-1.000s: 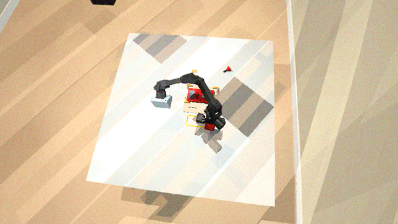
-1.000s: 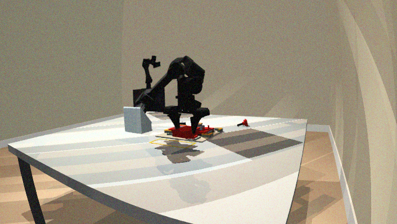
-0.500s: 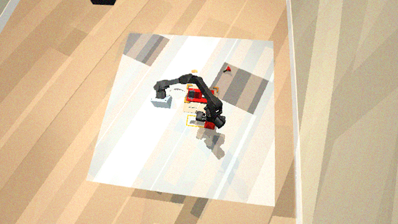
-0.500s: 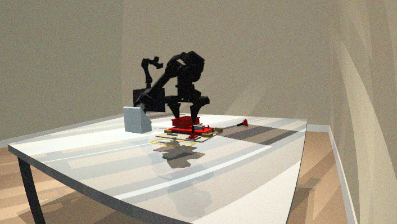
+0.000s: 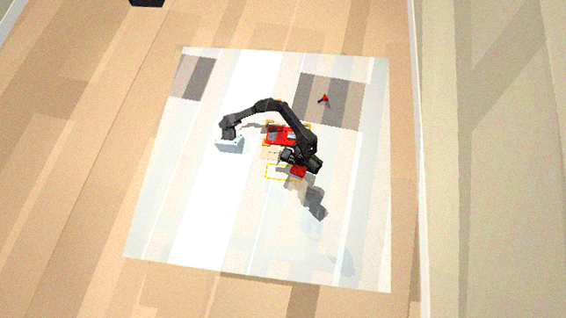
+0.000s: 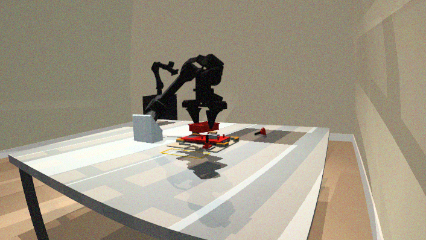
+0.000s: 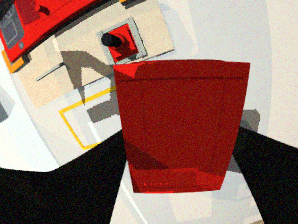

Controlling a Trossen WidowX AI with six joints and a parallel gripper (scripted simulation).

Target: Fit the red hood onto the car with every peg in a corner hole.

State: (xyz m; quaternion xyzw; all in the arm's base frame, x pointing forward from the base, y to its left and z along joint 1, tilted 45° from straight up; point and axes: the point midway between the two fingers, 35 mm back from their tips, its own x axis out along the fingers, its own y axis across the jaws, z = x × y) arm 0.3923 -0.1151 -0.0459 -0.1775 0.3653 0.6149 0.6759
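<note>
My gripper tip is 180 mm to the right of the jig, 90 mm past it and 90 mm above it. From my gripper tip the other things lie so: red hood: 10 mm above.
</note>
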